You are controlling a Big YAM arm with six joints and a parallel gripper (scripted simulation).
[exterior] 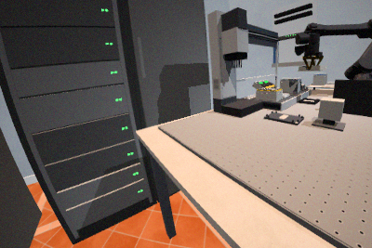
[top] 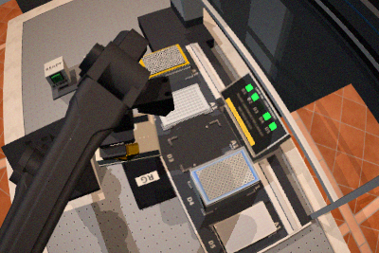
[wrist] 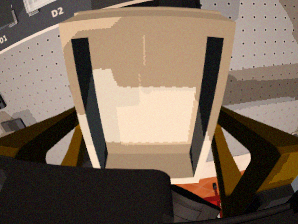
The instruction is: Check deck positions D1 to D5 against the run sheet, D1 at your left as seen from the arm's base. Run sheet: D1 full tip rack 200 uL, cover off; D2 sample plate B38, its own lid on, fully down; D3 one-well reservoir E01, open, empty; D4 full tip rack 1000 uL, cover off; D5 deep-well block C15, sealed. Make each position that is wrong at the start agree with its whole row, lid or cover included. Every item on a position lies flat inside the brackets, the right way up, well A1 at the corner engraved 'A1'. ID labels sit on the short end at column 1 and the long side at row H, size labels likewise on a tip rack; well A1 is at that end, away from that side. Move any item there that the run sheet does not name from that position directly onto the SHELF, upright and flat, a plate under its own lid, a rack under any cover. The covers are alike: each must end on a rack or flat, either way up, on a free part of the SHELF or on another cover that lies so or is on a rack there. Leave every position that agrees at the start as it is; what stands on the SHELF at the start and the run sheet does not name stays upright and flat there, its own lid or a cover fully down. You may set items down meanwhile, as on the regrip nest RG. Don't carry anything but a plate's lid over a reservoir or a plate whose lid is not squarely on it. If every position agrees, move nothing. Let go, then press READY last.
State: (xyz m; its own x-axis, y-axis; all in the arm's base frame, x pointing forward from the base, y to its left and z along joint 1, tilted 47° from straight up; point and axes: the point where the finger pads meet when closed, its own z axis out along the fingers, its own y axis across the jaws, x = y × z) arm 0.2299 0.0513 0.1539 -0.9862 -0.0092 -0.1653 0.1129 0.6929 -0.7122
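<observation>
Right now the one-well reservoir is 1 cm below my hand. From my hand the other things lie so: blue-framed tip rack 18 cm ahead, 11 cm to the right, 11 cm below; then yellow-framed tip rack 26 cm to the left, 15 cm ahead, 13 cm below; then black regrip nest 22 cm below, 2 cm to the right, 1 cm ahead.
</observation>
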